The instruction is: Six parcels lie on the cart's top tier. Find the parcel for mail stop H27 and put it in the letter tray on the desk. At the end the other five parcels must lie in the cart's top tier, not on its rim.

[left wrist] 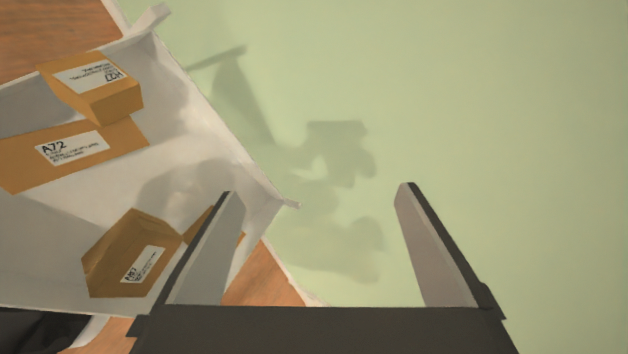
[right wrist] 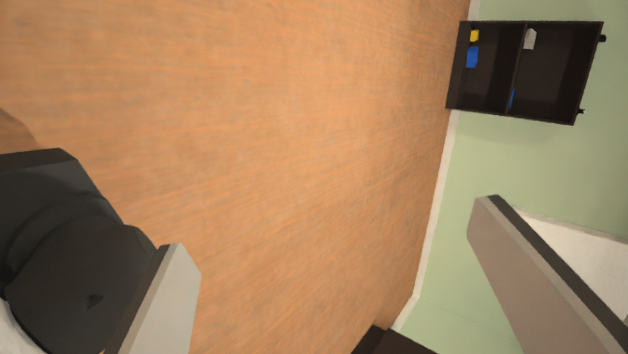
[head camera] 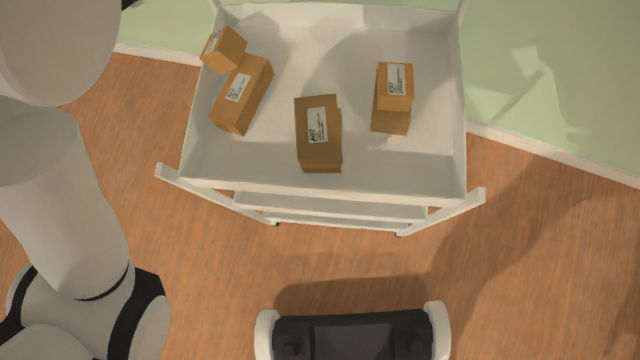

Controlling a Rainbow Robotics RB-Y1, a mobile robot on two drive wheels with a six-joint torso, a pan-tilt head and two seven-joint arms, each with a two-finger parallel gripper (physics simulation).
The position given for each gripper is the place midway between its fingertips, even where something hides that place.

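Note:
Left gripper (left wrist: 316, 196), right gripper (right wrist: 329, 238). White three-tier cart (head camera: 387, 181), also in the left wrist view (left wrist: 193, 157). Dark shelf unit (right wrist: 552, 77).

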